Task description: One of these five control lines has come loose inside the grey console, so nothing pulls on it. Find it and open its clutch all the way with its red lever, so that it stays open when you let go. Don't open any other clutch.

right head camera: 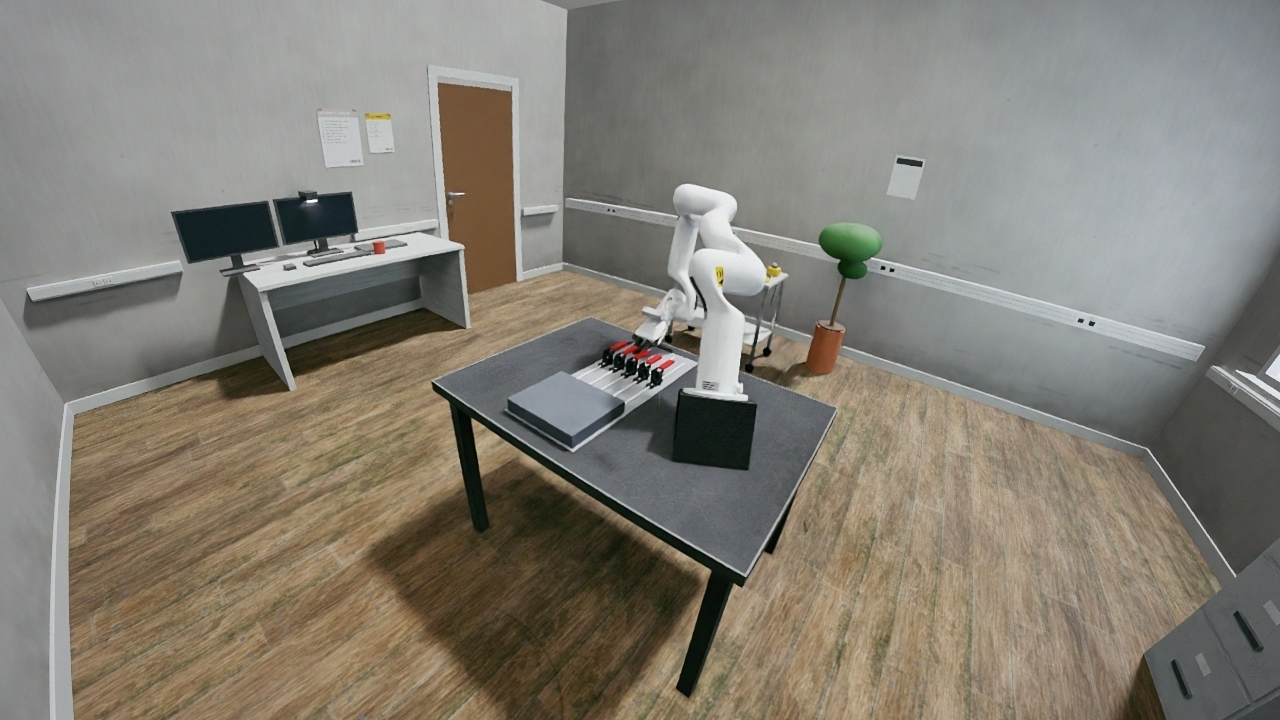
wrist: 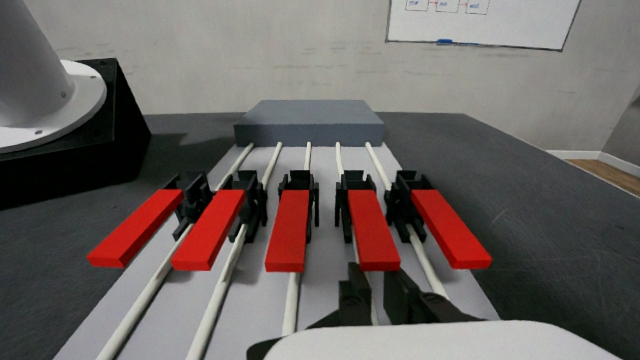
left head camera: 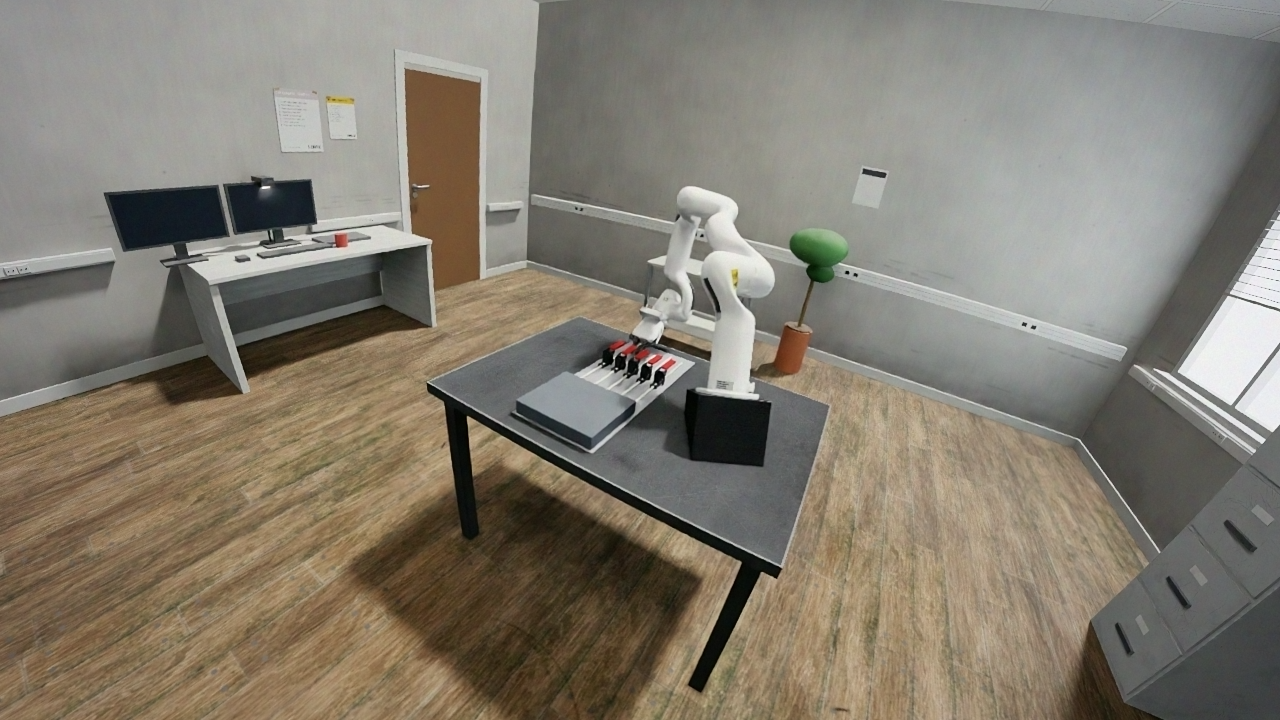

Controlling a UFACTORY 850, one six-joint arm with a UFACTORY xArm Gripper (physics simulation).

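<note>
The grey console stands at the far end of a pale panel. Five white lines run from it through black clutches with red levers, all pointing toward the wrist camera. In the wrist view, from left, they are the first lever, second lever, third lever, fourth lever and fifth lever. My gripper is slightly open, its fingertips close to the fourth lever's near end; contact cannot be told. The fourth line shows between the fingers.
The robot's black base block stands on the dark table, left of the panel in the wrist view. A plant and a white desk stand away from the table.
</note>
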